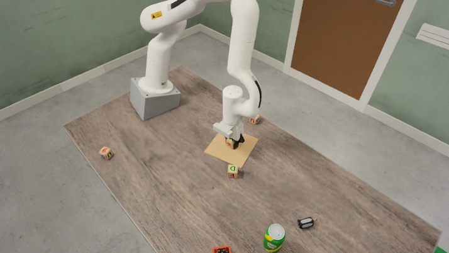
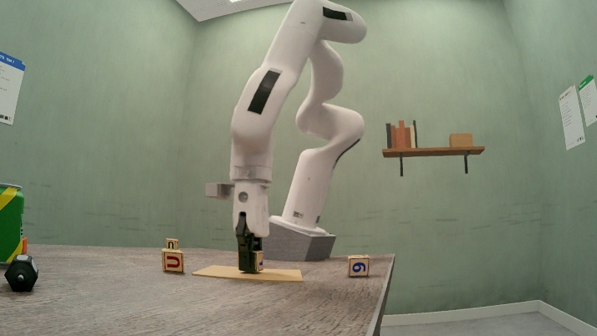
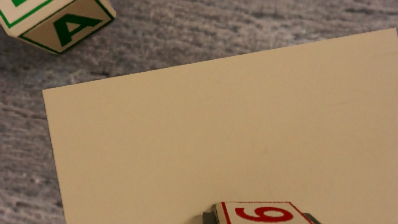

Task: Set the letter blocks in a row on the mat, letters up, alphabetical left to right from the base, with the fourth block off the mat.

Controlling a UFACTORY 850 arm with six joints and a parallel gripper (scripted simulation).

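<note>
My gripper is now 30 mm above the tan mat. The rest, counted from my hand: D block (110 mm ahead, 120 mm to the right, 10 mm below); black object (480 mm ahead, 120 mm to the right, 10 mm below); green can (420 mm ahead, 270 mm to the right, 30 mm above).
</note>
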